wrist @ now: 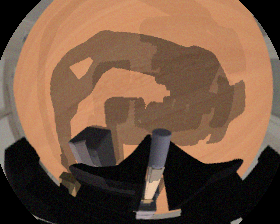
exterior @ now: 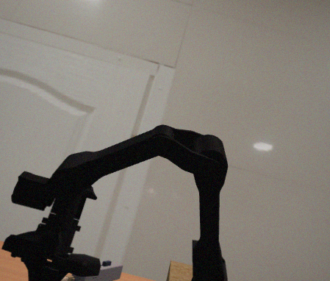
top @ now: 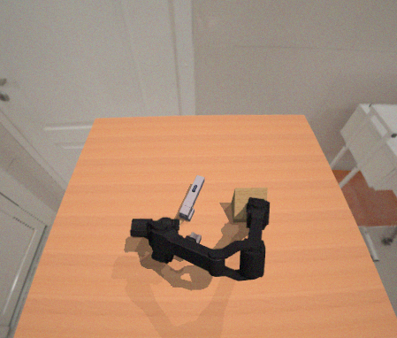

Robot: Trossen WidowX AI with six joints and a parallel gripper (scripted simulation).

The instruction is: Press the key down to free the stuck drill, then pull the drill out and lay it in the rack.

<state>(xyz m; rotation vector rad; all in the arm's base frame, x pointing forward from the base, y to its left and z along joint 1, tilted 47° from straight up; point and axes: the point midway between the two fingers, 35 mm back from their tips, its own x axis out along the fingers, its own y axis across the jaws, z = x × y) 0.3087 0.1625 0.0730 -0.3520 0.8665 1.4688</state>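
My gripper tip is 10 mm past the drill, 40 mm to the left of it and 40 mm below it. The rest, counted from my gripper tip: dark grey block 80 mm behind, 10 mm to the right, 10 mm above; grey bar 60 mm behind, 190 mm to the right, 40 mm above; blue key 70 mm behind, 220 mm to the right, 40 mm above.
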